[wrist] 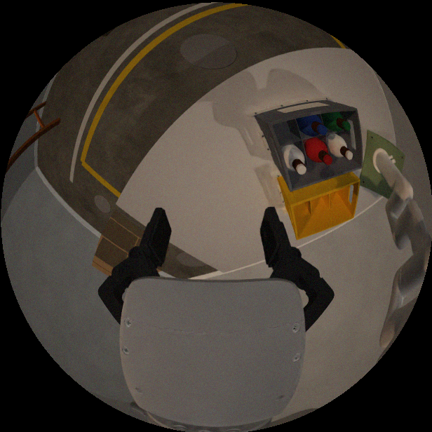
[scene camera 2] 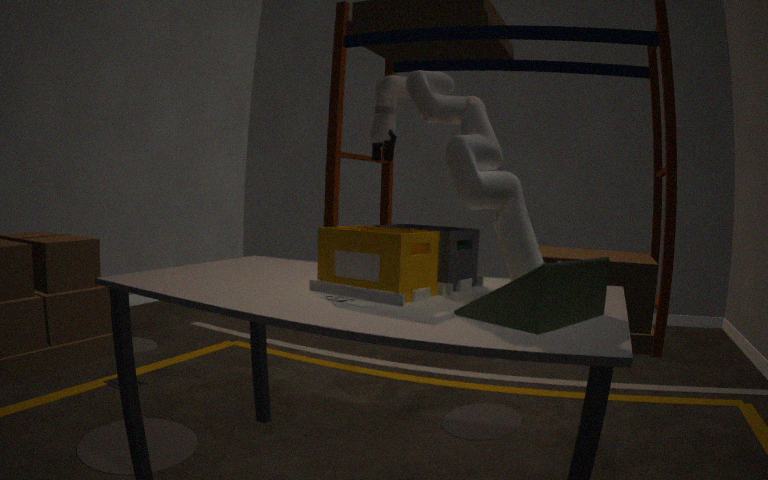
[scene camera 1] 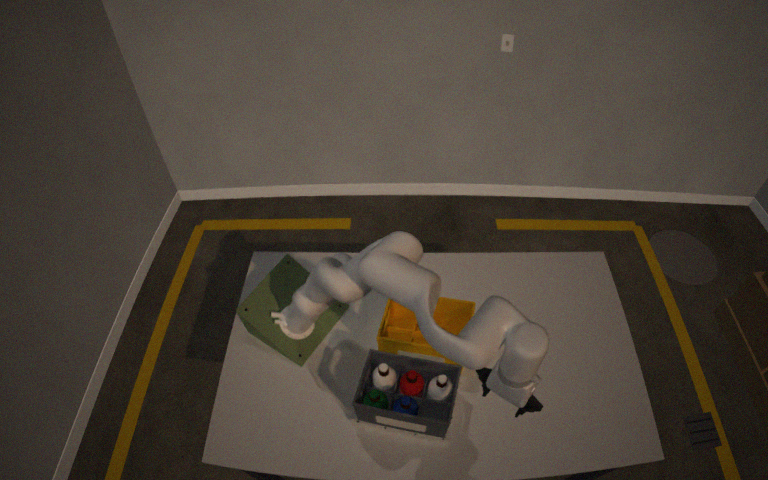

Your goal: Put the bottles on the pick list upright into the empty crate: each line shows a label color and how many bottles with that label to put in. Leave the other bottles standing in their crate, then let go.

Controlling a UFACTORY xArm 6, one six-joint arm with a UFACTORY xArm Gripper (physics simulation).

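Pixels of known places: gripper, fingertip midpoint: (scene camera 2: 382, 160) (scene camera 1: 503, 402); arm's base at its link origin: (scene camera 1: 296, 321).
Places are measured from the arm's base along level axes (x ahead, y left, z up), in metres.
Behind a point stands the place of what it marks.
Observation:
The grey crate (scene camera 1: 438, 425) @[z 0.079, x 0.380, y -0.476 m] (scene camera 2: 459, 260) @[z 0.028, x 0.207, y -0.266 m] (wrist: 275, 145) holds upright bottles: green (scene camera 1: 375, 398) @[z 0.098, x 0.223, y -0.363 m] (wrist: 336, 121), blue (scene camera 1: 405, 405) @[z 0.100, x 0.301, y -0.402 m] (wrist: 312, 125), red (scene camera 1: 411, 383) @[z 0.067, x 0.334, y -0.323 m] (wrist: 317, 149), one white (scene camera 1: 384, 378) @[z 0.064, x 0.260, y -0.290 m] (wrist: 338, 143) and another white (scene camera 1: 439, 388) @[z 0.065, x 0.411, y -0.357 m] (wrist: 293, 156). One corner compartment, beside the blue bottle, is empty. The yellow crate (scene camera 1: 390, 345) @[z 0.079, x 0.296, y -0.188 m] (scene camera 2: 419, 271) @[z 0.015, x 0.298, y -0.087 m] (wrist: 325, 187) beside it shows no bottles; the arm hides part of it in scene camera 1. My gripper (scene camera 1: 501, 404) @[z 0.325, x 0.501, y -0.526 m] (scene camera 2: 382, 153) @[z 0.325, x 0.501, y -0.526 m] (wrist: 214, 218) is open and empty, high above the table, off to the side of both crates. No readable pick list shows.
The crates stand side by side on the white table (scene camera 1: 594, 339) @[z -0.060, x 1.040, y -0.283 m] (scene camera 2: 226, 280) @[z -0.060, x 0.892, y -0.133 m] (wrist: 200, 165). The green base block (scene camera 1: 266, 288) @[z 0.073, x -0.088, y 0.108 m] (scene camera 2: 543, 294) @[z 0.025, x -0.008, y 0.242 m] (wrist: 370, 175) carries the arm. A tall orange rack (scene camera 2: 335, 113) and stacked boxes (scene camera 2: 67, 266) stand beyond the table.

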